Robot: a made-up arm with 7 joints. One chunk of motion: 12 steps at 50 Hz.
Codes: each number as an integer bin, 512 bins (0 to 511) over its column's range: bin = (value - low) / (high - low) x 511, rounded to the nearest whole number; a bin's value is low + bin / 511 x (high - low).
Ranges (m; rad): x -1..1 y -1..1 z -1..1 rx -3.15..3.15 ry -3.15..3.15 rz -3.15..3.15
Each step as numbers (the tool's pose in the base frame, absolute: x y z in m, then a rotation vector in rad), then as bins.
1 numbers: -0.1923 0.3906 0.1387 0.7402 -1.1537 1.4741
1 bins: 206 355 291 316 162 375
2 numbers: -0.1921 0.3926 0.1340 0.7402 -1.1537 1.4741
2 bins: 206 356 290 316 162 375
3 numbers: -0.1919 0.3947 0.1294 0.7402 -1.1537 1.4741
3 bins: 206 356 289 316 162 375
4 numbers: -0.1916 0.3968 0.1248 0.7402 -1.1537 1.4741
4 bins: 207 357 287 316 162 375
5 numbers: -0.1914 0.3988 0.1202 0.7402 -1.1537 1.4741
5 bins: 207 357 286 316 162 375
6 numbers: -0.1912 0.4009 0.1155 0.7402 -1.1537 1.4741
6 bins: 207 358 285 316 162 375
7 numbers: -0.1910 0.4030 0.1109 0.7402 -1.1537 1.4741
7 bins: 207 358 284 316 162 375
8 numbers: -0.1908 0.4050 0.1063 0.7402 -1.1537 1.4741
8 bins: 207 359 283 316 162 375
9 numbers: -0.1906 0.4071 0.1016 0.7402 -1.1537 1.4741
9 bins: 207 360 281 316 162 375
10 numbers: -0.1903 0.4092 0.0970 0.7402 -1.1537 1.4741
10 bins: 207 360 280 316 162 375
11 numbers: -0.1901 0.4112 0.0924 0.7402 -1.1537 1.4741
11 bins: 207 361 279 316 162 375
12 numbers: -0.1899 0.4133 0.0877 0.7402 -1.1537 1.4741
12 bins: 207 361 278 316 162 375
